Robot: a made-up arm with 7 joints.
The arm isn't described. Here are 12 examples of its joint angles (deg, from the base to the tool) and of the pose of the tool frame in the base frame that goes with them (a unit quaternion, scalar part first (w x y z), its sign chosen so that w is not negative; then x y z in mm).
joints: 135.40 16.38 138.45 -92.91 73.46 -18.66 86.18
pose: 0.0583 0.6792 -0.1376 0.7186 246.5 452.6 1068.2
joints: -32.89 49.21 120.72 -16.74 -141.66 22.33 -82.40
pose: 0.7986 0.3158 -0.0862 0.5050 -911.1 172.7 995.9
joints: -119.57 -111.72 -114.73 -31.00 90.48 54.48 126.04
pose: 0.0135 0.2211 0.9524 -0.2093 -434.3 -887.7 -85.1
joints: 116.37 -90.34 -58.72 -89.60 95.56 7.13 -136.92
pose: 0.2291 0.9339 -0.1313 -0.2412 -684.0 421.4 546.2
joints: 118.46 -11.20 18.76 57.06 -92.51 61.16 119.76
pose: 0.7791 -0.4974 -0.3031 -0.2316 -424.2 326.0 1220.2
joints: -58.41 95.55 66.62 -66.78 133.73 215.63 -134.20
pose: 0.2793 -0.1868 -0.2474 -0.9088 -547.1 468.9 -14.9
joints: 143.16 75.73 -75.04 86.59 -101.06 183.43 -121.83
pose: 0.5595 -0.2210 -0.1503 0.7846 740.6 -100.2 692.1
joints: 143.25 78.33 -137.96 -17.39 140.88 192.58 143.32
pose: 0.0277 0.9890 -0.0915 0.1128 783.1 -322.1 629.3
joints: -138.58 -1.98 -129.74 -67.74 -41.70 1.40 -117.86
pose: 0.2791 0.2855 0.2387 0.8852 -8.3 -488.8 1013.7
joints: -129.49 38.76 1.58 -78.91 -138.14 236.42 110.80
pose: 0.8554 0.3346 0.1243 -0.3754 357.4 416.5 468.7
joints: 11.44 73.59 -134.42 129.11 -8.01 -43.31 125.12
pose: 0.2483 -0.0566 0.4670 0.8468 -194.6 -345.1 67.1
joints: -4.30 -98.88 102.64 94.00 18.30 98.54 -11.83
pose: 0.7603 -0.6315 0.1466 0.0412 648.6 358.2 242.0
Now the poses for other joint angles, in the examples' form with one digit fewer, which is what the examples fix.
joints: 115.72 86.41 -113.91 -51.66 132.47 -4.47 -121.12
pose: 0.406 -0.268 0.196 0.851 235 -930 713
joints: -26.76 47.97 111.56 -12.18 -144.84 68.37 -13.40
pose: 0.499 -0.179 -0.212 0.821 -922 203 891
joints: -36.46 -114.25 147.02 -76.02 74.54 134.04 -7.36
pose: 0.224 -0.748 -0.624 -0.029 334 -463 -222
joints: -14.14 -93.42 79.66 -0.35 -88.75 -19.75 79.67
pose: 0.174 0.657 -0.723 -0.126 1030 -463 294
